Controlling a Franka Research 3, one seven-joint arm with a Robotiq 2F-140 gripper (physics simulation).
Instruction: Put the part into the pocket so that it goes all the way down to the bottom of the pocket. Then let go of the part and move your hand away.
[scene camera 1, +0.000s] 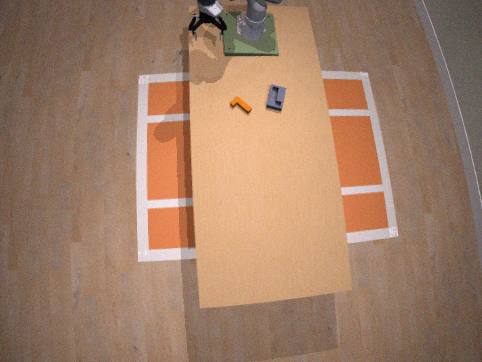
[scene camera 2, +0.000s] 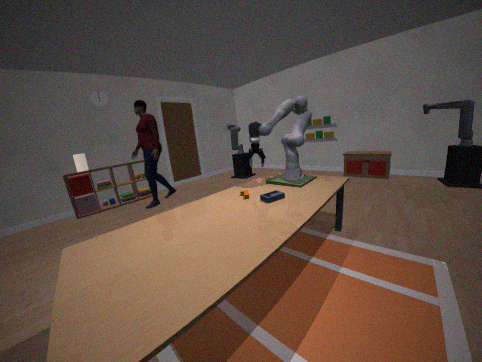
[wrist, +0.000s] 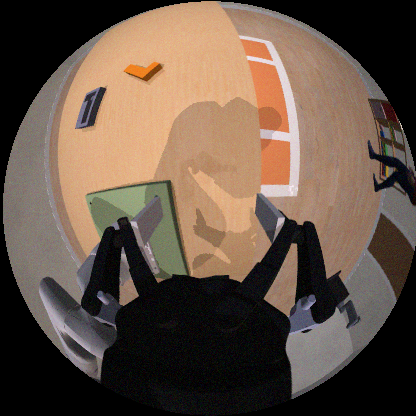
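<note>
The part, an orange L-shaped piece (scene camera 1: 241, 104) (scene camera 2: 244, 194) (wrist: 144, 71), lies flat on the table (scene camera 1: 265, 200) (scene camera 2: 165, 260) (wrist: 130, 145). The pocket is a recess in a grey-blue block (scene camera 1: 276, 98) (scene camera 2: 272, 196) (wrist: 91, 108), which lies beside the part, a short gap away. In the wrist view the recess shows no orange piece in it. My gripper (scene camera 1: 208, 36) (scene camera 2: 259, 161) (wrist: 207, 204) is open with nothing between its fingers. It hangs high above the table's end near the arm's base, well away from the part and the block.
A green base plate (scene camera 1: 235, 48) (scene camera 2: 280, 182) (wrist: 162, 192) carries the arm's base beside the gripper. In scene camera 2 a person (scene camera 2: 148, 137) stands on the floor by a low shelf unit (scene camera 2: 69, 197). Two other robot arms stand on black pedestals (scene camera 2: 242, 165) (scene camera 2: 465, 165).
</note>
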